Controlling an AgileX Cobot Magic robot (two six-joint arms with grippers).
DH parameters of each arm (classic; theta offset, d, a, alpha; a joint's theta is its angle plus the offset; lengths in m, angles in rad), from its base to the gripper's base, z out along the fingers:
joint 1: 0 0.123 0 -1.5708
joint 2: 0.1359 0 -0.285 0
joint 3: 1.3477 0 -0.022 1.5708
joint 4: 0 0.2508 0 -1.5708
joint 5: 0 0 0.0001 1.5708
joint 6: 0 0.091 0 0
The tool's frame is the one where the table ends.
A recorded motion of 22 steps. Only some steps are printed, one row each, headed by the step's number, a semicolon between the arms.
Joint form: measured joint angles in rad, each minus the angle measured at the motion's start. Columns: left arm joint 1, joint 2, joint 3, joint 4, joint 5, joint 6; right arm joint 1, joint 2, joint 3, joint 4, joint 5, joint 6.
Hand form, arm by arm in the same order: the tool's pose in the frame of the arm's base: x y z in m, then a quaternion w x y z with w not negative. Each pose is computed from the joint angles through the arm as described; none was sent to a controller.
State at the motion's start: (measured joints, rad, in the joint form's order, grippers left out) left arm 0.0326 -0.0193 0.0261 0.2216 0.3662 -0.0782; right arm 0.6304 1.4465 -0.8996 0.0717 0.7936 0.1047
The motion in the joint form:
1: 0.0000 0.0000 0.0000 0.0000 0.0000 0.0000; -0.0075 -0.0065 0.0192 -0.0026 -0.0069 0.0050
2: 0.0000 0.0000 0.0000 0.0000 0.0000 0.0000; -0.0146 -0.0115 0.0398 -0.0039 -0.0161 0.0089
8: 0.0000 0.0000 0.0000 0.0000 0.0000 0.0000; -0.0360 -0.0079 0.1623 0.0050 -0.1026 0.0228
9: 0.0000 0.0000 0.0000 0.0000 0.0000 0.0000; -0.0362 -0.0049 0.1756 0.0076 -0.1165 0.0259
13: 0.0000 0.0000 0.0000 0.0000 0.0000 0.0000; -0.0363 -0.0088 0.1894 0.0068 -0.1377 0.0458
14: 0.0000 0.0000 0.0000 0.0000 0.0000 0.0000; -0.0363 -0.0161 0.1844 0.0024 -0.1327 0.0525
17: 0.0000 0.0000 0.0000 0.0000 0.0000 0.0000; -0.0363 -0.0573 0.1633 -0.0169 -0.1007 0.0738
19: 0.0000 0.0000 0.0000 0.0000 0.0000 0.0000; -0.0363 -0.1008 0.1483 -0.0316 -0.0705 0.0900
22: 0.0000 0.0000 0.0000 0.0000 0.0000 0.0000; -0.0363 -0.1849 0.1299 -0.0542 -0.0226 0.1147
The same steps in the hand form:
1: 0.0521 0.0089 0.1733 0.59750 0.01478 0.79774 0.07996; 0.2107 0.1569 0.2270 0.13482 -0.23093 0.96012 0.08165
2: 0.0521 0.0089 0.1733 0.59750 0.01478 0.79774 0.07996; 0.2091 0.1532 0.2231 0.13228 -0.22582 0.96186 0.07958
8: 0.0521 0.0089 0.1733 0.59750 0.01478 0.79774 0.07996; 0.1985 0.1395 0.1938 0.11390 -0.20379 0.96962 0.07306
9: 0.0521 0.0089 0.1733 0.59750 0.01478 0.79774 0.07996; 0.1973 0.1388 0.1902 0.11248 -0.20093 0.97036 0.07331
13: 0.0521 0.0089 0.1733 0.59750 0.01478 0.79774 0.07996; 0.1962 0.1378 0.1883 0.11722 -0.19089 0.97164 0.07579
14: 0.0521 0.0089 0.1733 0.59750 0.01478 0.79774 0.07996; 0.1965 0.1377 0.1911 0.12083 -0.18927 0.97147 0.07626
17: 0.0521 0.0089 0.1733 0.59750 0.01478 0.79774 0.07996; 0.1958 0.1361 0.2053 0.13621 -0.18601 0.96996 0.07760
19: 0.0521 0.0089 0.1733 0.59750 0.01478 0.79774 0.07996; 0.1933 0.1335 0.2185 0.15039 -0.18315 0.96826 0.07951
22: 0.0521 0.0089 0.1733 0.59750 0.01478 0.79774 0.07996; 0.1858 0.1269 0.2412 0.17739 -0.17776 0.96428 0.08426

